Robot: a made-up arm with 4 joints.
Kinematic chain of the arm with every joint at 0, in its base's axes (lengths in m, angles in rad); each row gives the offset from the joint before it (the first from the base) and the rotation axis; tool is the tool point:
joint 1: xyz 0 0 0.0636 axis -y
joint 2: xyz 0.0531 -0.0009 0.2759 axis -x
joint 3: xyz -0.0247 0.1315 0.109 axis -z
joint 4: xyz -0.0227 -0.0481 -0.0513 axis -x
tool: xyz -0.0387 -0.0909 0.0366
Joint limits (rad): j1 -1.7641..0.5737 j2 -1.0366..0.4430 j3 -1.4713..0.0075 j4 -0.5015..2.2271
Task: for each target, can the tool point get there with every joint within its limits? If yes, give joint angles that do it. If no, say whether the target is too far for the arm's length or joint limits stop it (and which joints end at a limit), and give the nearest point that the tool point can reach.
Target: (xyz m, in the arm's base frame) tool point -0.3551 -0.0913 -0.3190
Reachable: no: joint limits stop it (at a limit: joint 1, joint 2, joint 3, joint 4) | nearest point -0.1848 -0.0474 0.2868 | short by 0.631 m
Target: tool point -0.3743 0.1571 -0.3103
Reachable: no: joint limits stop it (at a limit: joint 1, joint 2, joint 4) | nearest point -0.1998 0.1838 0.3001 | short by 0.635 m
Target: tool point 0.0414 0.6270 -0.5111
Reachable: no: too far | nearest point 0.2861 0.0840 -0.1607 | short by 0.691 m
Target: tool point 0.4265 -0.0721 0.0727
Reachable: yes | joints -1.5176 -0.8660 -1.0183 1.4745
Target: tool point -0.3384 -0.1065 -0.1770
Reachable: no: joint limits stop it (at a limit: joint 1, joint 2, joint 3, joint 4) | nearest point -0.1848 -0.0474 0.2868 | short by 0.492 m
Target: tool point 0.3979 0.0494 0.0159
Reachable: yes | joints -1.4823 0.3303 -0.8992 0.3917
